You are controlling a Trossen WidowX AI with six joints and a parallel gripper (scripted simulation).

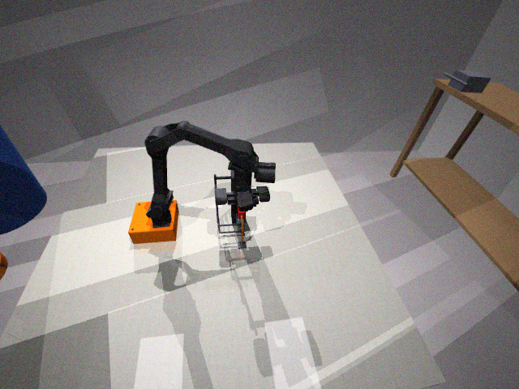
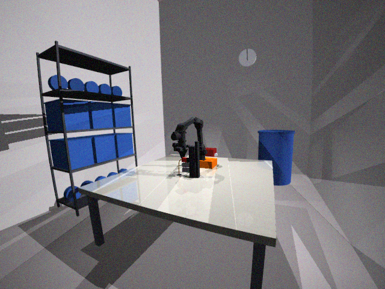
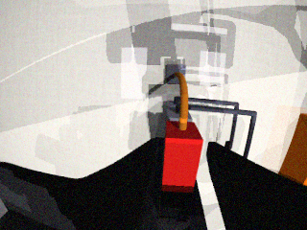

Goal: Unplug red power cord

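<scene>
Right now my gripper tip is 4 cm to the right of the red plug and 1 cm above it.
</scene>
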